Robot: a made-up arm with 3 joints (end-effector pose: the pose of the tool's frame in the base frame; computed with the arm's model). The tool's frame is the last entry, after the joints. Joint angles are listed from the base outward.
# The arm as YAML. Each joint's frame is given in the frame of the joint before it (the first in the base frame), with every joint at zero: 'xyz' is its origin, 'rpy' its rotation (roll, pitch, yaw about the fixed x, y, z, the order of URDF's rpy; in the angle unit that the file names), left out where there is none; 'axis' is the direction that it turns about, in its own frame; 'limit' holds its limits. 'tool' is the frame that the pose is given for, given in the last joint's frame.
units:
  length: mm
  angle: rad
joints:
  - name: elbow
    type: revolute
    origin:
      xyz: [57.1, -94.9, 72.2]
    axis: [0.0, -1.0, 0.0]
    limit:
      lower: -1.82
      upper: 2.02
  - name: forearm
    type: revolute
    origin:
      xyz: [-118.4, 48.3, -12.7]
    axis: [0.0, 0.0, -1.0]
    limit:
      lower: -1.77
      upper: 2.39
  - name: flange
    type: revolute
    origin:
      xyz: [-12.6, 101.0, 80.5]
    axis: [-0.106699, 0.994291, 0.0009]
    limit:
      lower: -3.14
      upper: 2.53
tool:
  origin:
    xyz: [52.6, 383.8, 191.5]
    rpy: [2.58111, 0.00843, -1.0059]
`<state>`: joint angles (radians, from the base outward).
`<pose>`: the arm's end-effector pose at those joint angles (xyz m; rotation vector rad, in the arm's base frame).
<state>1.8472 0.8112 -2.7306</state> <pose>0.1062 0.4237 0.1552 1.4761 0.3209 -1.6755</pose>
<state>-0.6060 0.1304 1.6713</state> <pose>0.0912 0.4271 -0.0048 0.4800 -0.0181 -1.9153</pose>
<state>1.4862 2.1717 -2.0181</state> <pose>0.0220 -0.0844 0.4807 1.3098 2.1626 -0.9606</pose>
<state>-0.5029 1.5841 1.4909</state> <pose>0.3818 -0.1973 -0.1173 0.0290 -1.4994 -2.6259</pose>
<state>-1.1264 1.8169 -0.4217</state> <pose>0.4628 -0.1179 -0.1267 0.1684 -1.7995 -0.3127</pose>
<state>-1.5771 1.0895 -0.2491</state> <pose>0.3316 0.1840 -0.2316 0.5634 -1.1515 -0.9483</pose>
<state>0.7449 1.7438 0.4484</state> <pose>0.1770 -0.2430 0.4548 -0.9381 2.0976 0.9647</pose>
